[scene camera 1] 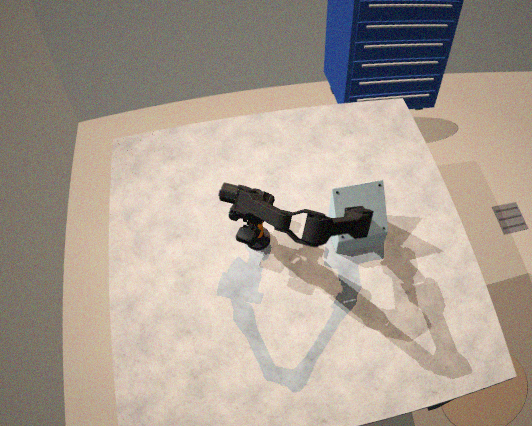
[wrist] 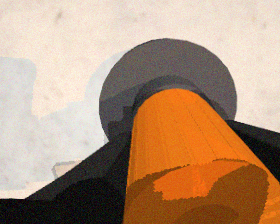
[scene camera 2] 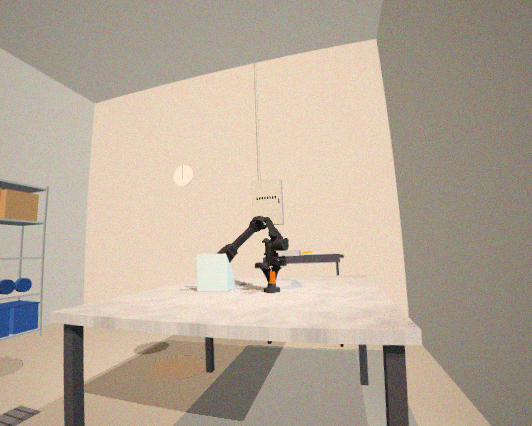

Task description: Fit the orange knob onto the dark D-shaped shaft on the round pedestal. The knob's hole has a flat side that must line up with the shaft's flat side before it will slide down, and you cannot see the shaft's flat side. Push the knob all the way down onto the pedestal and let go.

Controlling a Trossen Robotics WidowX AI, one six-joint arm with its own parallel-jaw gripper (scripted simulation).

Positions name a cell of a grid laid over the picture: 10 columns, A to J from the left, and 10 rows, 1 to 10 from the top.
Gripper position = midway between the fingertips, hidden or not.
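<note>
There's a pedestal (wrist: F3) that I can see, and there's my gripper (wrist: G7) too, which is holding an orange knob (wrist: G7).
</note>
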